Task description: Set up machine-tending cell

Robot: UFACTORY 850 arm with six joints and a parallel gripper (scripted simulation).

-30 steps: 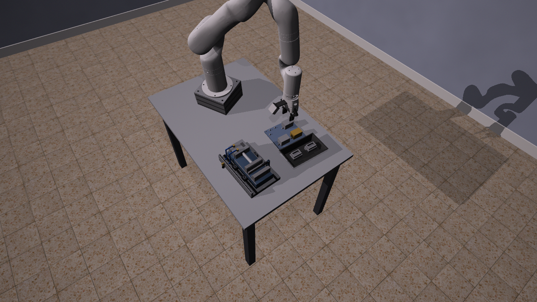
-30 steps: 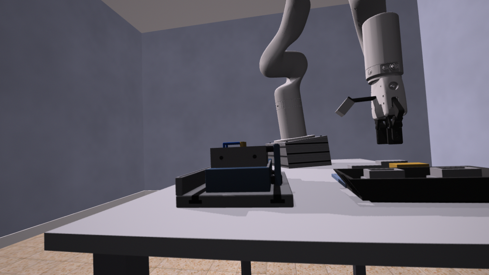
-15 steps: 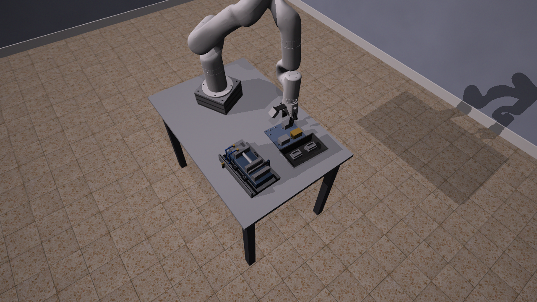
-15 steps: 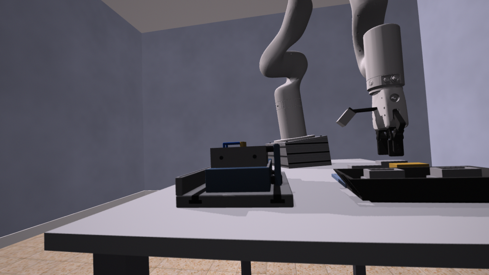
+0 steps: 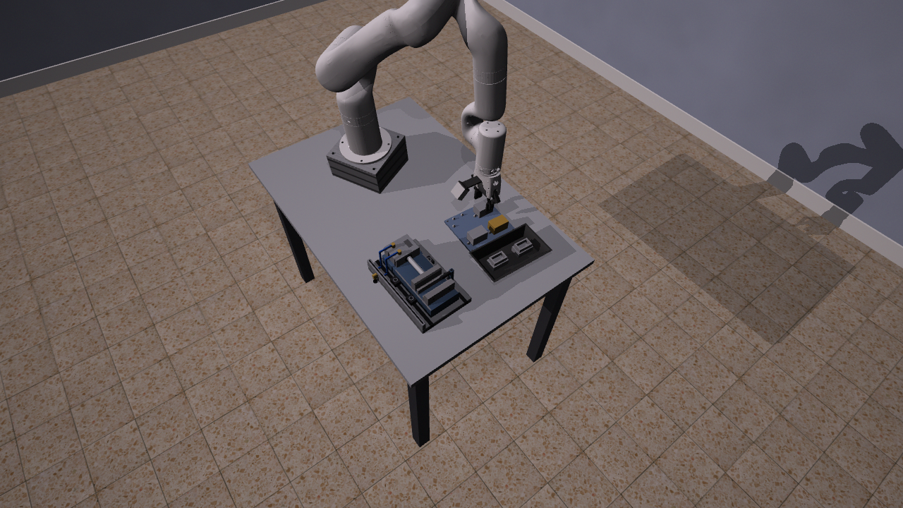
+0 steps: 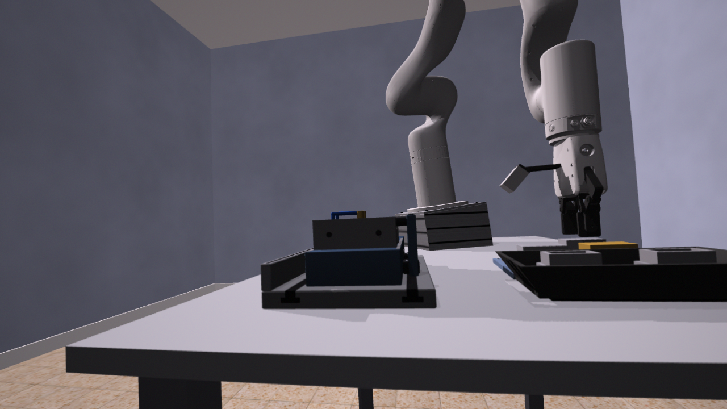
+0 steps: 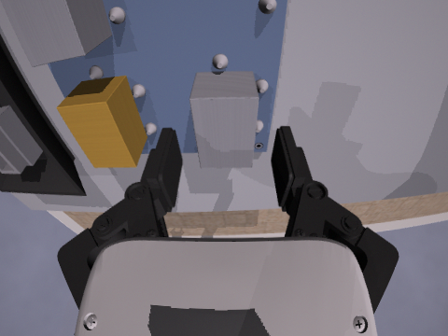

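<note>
Now: the aluminium blank 4 cm below my hand. Also, from my hand: brass blank 9 cm ahead, 4 cm below, 1 cm to the right.
</note>
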